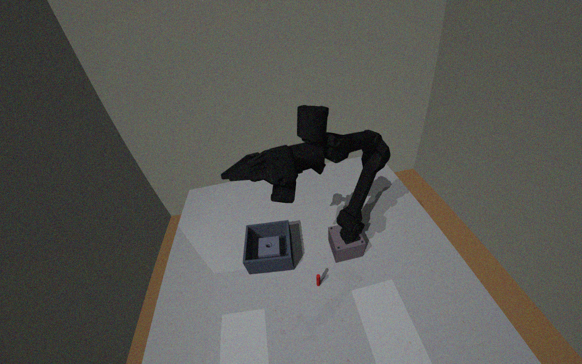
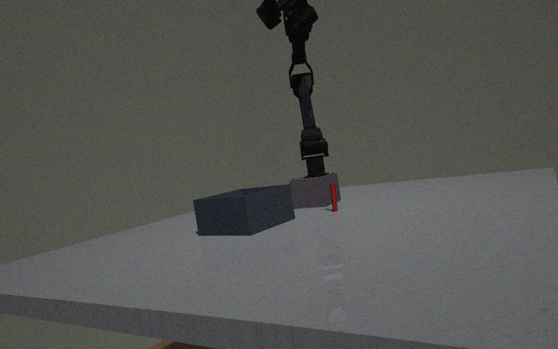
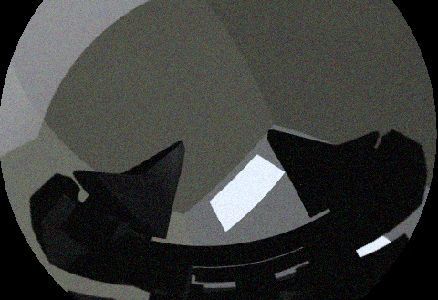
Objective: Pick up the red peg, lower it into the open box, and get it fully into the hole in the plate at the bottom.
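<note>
The red peg lies 550 mm below my gripper tip, 160 mm behind it and 20 mm to the right of it. From my gripper tip the other things lie so: blue-grey box (570 mm below, 220 mm to the right, 10 mm behind); light plate (550 mm below, 220 mm to the right, 10 mm behind).
</note>
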